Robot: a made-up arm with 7 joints.
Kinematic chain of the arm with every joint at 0, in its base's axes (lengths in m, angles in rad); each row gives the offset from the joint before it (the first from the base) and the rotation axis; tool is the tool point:
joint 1: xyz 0 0 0.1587 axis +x
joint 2: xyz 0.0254 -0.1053 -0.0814 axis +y
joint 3: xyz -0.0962 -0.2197 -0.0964 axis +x
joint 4: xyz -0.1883 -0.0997 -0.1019 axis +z
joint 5: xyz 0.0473 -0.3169 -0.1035 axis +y
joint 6: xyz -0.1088 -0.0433 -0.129 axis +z
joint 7: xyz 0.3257 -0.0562 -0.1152 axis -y
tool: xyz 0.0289 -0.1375 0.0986
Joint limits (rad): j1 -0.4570..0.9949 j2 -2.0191..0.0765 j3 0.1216..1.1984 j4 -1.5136..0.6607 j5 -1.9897..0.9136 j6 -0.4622..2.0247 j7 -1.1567..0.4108
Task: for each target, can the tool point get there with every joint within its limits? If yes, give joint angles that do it. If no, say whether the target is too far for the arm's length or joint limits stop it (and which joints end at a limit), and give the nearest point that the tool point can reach.
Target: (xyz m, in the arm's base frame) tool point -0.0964 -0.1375 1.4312
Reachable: no: joint limits stop it (at a limit: joint 1, joint 2, joint 4, joint 7) | nearest point 0.2037 -0.4136 0.9010 | short by 0.669 m
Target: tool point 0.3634 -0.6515 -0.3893
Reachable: yes | joints 0.5508 -1.7539 0.3887 -0.3908 -1.0304 0.4708 -0.2413
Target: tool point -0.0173 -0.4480 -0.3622
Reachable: yes | joints -0.0299 -0.2562 0.5228 -0.7922 -0.9353 1.6144 0.2203
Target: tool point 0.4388 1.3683 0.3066
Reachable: no: joint limits stop it (at a limit: joint 1, joint 3, joint 4, joint 5, joint 7) | nearest point 0.3803 0.8750 -0.1972 | short by 0.707 m
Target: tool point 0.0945 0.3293 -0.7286
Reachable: yes | joints 0.8481 -0.6200 1.0561 -1.1964 -0.5904 0.7395 -0.1841
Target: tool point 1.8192 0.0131 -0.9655
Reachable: no: too far | nearest point 1.1072 0.0072 -0.6425 | short by 0.782 m
